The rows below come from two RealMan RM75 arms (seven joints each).
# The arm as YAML. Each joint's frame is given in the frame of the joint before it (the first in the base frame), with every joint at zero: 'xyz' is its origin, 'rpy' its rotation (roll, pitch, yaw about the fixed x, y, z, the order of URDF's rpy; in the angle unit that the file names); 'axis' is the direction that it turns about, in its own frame. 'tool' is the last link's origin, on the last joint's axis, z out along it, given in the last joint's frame.
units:
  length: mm
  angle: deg
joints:
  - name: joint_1
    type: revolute
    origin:
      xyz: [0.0, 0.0, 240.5]
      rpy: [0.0, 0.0, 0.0]
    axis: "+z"
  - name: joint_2
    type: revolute
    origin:
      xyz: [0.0, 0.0, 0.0]
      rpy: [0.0, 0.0, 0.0]
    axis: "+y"
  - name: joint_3
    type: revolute
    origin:
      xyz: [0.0, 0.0, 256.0]
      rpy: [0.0, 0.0, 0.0]
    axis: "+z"
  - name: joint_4
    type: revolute
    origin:
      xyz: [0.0, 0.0, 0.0]
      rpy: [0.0, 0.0, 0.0]
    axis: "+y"
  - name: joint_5
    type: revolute
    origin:
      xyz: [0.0, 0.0, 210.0]
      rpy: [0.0, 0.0, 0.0]
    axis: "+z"
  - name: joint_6
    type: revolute
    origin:
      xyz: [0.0, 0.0, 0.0]
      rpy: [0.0, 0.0, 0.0]
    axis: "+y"
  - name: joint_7
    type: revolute
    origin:
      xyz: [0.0, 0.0, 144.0]
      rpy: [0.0, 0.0, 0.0]
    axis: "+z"
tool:
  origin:
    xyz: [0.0, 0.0, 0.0]
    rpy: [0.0, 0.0, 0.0]
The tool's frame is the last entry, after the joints.
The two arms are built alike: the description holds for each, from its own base.
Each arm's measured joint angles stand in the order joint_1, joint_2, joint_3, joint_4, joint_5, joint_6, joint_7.
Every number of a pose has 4 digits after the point. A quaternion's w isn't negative.
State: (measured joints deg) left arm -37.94 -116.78 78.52 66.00 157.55 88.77 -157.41; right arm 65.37 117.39 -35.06 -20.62 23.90 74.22 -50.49
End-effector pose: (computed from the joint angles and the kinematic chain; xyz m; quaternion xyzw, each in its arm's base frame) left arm -0.2262 0.3649 0.0082 -0.8370 -0.4362 0.2550 0.2102; right arm 0.1608 0.4186 -0.0561 -0.9010 0.4264 -0.0488 0.0628
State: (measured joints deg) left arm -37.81 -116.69 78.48 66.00 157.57 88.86 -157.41; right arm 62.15 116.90 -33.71 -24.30 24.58 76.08 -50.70
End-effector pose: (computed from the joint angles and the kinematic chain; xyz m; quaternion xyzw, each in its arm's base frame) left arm -0.2275 0.3644 0.0090 -0.8360 -0.4376 0.2559 0.2102; right arm 0.1765 0.4196 -0.0399 -0.8922 0.4443 -0.0298 0.0758
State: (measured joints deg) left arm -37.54 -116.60 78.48 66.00 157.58 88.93 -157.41; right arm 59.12 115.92 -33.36 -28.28 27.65 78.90 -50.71
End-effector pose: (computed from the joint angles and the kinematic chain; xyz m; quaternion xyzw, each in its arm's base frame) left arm -0.2295 0.3634 0.0096 -0.8346 -0.4397 0.2571 0.2099; right arm 0.1864 0.4210 -0.0195 -0.8845 0.4589 -0.0003 0.0841
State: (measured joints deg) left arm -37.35 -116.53 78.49 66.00 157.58 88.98 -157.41; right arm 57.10 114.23 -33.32 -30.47 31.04 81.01 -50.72
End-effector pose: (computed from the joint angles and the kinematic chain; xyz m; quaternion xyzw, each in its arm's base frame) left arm -0.2310 0.3627 0.0101 -0.8336 -0.4411 0.2581 0.2097; right arm 0.1927 0.4237 0.0009 -0.8787 0.4678 0.0267 0.0912
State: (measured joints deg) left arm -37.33 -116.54 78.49 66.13 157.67 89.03 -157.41; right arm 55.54 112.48 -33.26 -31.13 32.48 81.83 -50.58
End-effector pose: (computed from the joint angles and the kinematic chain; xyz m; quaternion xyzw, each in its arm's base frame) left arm -0.2308 0.3627 0.0104 -0.8336 -0.4406 0.2583 0.2103; right arm 0.2032 0.4250 0.0172 -0.8718 0.4776 0.0366 0.1021
